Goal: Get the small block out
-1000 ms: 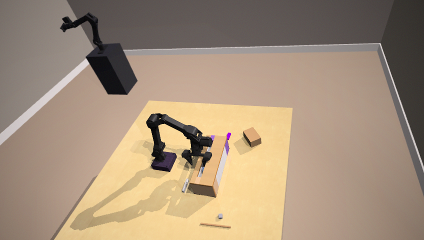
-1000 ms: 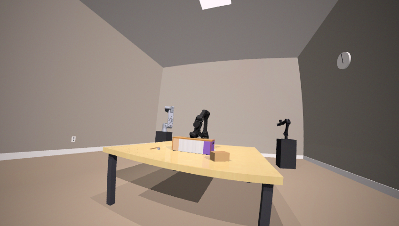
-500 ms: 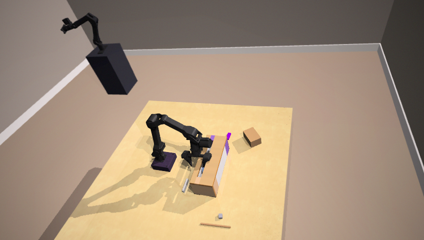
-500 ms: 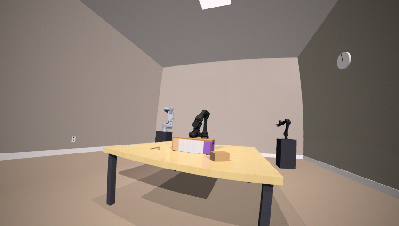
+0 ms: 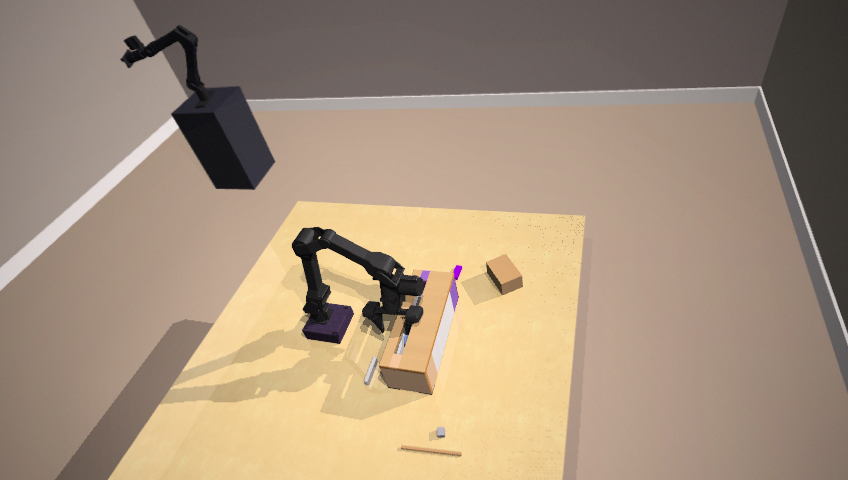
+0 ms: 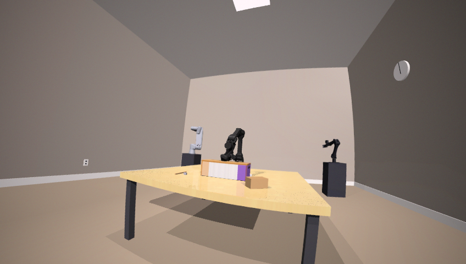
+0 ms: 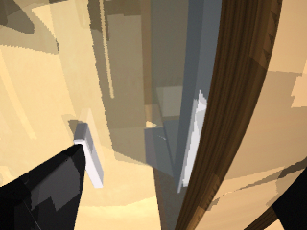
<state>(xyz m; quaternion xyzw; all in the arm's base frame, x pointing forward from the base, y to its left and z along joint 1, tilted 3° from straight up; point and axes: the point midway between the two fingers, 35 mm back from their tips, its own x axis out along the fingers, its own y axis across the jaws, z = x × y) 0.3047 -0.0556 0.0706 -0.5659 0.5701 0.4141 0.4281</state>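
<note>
Now: gripper tip 60 mm short of the blue piece and 20 mm to the left of it. From my gripper tip the other things lie so: long tan box (50 mm to the left, 40 mm ahead, 20 mm below); then brown carton (330 mm to the left, 300 mm ahead, 60 mm below); then thin wooden stick (310 mm to the right, 180 mm ahead, 80 mm below).
</note>
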